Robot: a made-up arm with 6 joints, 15 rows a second.
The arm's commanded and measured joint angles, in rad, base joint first. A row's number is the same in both.
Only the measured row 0 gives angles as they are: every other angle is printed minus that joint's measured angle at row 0.
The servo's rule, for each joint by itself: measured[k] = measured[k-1] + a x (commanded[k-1-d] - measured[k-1]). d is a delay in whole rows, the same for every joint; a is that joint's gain. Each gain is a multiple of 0.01, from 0.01 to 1. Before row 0 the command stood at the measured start. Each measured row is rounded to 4 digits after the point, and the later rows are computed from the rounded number. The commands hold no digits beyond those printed.
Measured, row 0:
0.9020 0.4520 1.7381 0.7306 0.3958 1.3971
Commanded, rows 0 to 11:
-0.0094 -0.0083 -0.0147 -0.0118 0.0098 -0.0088
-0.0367 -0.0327 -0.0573 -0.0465 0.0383 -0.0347
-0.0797 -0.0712 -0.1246 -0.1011 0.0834 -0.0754
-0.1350 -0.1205 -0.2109 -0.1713 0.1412 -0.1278
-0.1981 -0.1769 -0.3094 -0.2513 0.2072 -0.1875
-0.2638 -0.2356 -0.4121 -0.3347 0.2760 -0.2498
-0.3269 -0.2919 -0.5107 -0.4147 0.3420 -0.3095
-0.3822 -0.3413 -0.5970 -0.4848 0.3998 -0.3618
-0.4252 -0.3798 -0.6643 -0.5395 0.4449 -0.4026
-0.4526 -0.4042 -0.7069 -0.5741 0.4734 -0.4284
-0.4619 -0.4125 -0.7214 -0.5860 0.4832 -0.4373
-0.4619 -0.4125 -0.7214 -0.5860 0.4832 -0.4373
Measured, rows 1 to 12:
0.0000 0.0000 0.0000 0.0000 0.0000 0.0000
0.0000 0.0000 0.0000 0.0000 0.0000 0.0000
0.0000 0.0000 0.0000 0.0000 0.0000 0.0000
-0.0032 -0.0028 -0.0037 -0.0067 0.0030 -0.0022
-0.0146 -0.0130 -0.0171 -0.0294 0.0139 -0.0103
-0.0367 -0.0328 -0.0440 -0.0703 0.0354 -0.0266
-0.0701 -0.0626 -0.0857 -0.1279 0.0682 -0.0519
-0.1136 -0.1015 -0.1416 -0.1982 0.1113 -0.0858
-0.1647 -0.1471 -0.2092 -0.2760 0.1624 -0.1268
-0.2198 -0.1963 -0.2846 -0.3551 0.2181 -0.1725
-0.2750 -0.2456 -0.3627 -0.4290 0.2744 -0.2198
-0.3261 -0.2912 -0.4381 -0.4920 0.3273 -0.2655
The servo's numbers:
d 3
a 0.34 0.34 0.25 0.57 0.31 0.25

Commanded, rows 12 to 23:
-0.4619 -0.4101 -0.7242 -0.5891 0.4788 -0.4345
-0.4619 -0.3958 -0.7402 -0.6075 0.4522 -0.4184
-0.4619 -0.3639 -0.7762 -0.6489 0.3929 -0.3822
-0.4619 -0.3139 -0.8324 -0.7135 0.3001 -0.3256
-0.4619 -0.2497 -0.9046 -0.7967 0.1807 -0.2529
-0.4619 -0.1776 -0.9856 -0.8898 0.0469 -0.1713
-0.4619 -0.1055 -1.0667 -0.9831 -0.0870 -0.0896
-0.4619 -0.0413 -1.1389 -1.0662 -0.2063 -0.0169
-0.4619 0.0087 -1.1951 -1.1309 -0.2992 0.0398
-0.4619 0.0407 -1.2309 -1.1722 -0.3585 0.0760
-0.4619 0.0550 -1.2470 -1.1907 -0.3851 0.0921
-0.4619 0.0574 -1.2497 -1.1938 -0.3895 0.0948
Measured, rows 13 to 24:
-0.3691 -0.3296 -0.5053 -0.5388 0.3726 -0.3062
-0.4007 -0.3578 -0.5593 -0.5657 0.4069 -0.3390
-0.4215 -0.3764 -0.5998 -0.5773 0.4306 -0.3636
-0.4352 -0.3879 -0.6309 -0.5840 0.4455 -0.3813
-0.4443 -0.3906 -0.6582 -0.5974 0.4476 -0.3906
-0.4503 -0.3815 -0.6877 -0.6268 0.4306 -0.3885
-0.4542 -0.3585 -0.7239 -0.6762 0.3901 -0.3728
-0.4568 -0.3215 -0.7691 -0.7449 0.3252 -0.3428
-0.4585 -0.2726 -0.8232 -0.8275 0.2389 -0.2999
-0.4597 -0.2158 -0.8841 -0.9162 0.1379 -0.2473
-0.4604 -0.1565 -0.9478 -1.0017 0.0312 -0.1897
-0.4609 -0.1003 -1.0096 -1.0753 -0.0712 -0.1323

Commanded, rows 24 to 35:
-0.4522 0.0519 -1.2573 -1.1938 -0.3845 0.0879
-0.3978 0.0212 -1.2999 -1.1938 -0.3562 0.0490
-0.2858 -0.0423 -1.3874 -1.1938 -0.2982 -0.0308
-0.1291 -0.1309 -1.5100 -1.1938 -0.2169 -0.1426
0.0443 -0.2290 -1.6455 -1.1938 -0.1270 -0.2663
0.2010 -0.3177 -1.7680 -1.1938 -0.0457 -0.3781
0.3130 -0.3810 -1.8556 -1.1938 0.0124 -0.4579
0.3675 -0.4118 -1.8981 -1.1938 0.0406 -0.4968
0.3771 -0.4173 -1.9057 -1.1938 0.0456 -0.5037
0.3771 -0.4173 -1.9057 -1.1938 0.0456 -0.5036
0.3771 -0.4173 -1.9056 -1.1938 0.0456 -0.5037
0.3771 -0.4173 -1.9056 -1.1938 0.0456 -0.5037
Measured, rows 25 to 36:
-0.4612 -0.0524 -1.0649 -1.1305 -0.1603 -0.0802
-0.4614 -0.0159 -1.1104 -1.1648 -0.2300 -0.0371
-0.4616 0.0090 -1.1452 -1.1813 -0.2794 -0.0041
-0.4584 0.0236 -1.1732 -1.1884 -0.3120 0.0189
-0.4378 0.0228 -1.2049 -1.1915 -0.3257 0.0264
-0.3861 0.0007 -1.2505 -1.1928 -0.3172 0.0121
-0.2987 -0.0440 -1.3154 -1.1934 -0.2861 -0.0266
-0.1821 -0.1069 -1.3979 -1.1936 -0.2368 -0.0865
-0.0518 -0.1786 -1.4904 -1.1937 -0.1776 -0.1594
0.0722 -0.2474 -1.5817 -1.1938 -0.1187 -0.2340
0.1726 -0.3033 -1.6608 -1.1938 -0.0693 -0.2997
0.2421 -0.3421 -1.7220 -1.1938 -0.0337 -0.3507

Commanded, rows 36 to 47:
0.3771 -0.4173 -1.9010 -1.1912 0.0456 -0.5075
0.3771 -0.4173 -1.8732 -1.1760 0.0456 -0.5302
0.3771 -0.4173 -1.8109 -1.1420 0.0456 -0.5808
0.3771 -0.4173 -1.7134 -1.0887 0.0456 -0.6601
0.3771 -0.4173 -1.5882 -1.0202 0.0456 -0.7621
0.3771 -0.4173 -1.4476 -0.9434 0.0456 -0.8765
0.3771 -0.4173 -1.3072 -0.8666 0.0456 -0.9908
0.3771 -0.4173 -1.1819 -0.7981 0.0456 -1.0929
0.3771 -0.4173 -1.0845 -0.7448 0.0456 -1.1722
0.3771 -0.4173 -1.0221 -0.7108 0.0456 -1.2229
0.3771 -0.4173 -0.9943 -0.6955 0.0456 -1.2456
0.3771 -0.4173 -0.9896 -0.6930 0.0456 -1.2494
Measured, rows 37 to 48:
0.2880 -0.3677 -1.7679 -1.1938 -0.0091 -0.3889
0.3183 -0.3846 -1.8023 -1.1938 0.0079 -0.4176
0.3383 -0.3957 -1.8281 -1.1938 0.0196 -0.4391
0.3515 -0.4030 -1.8463 -1.1923 0.0277 -0.4562
0.3602 -0.4079 -1.8530 -1.1830 0.0332 -0.4747
0.3659 -0.4111 -1.8425 -1.1596 0.0370 -0.5012
0.3697 -0.4132 -1.8102 -1.1192 0.0397 -0.5409
0.3722 -0.4146 -1.7547 -1.0628 0.0415 -0.5962
0.3739 -0.4155 -1.6779 -0.9947 0.0428 -0.6663
0.3750 -0.4161 -1.5852 -0.9217 0.0437 -0.7474
0.3757 -0.4165 -1.4844 -0.8512 0.0443 -0.8338
0.3762 -0.4168 -1.3844 -0.7906 0.0447 -0.9184

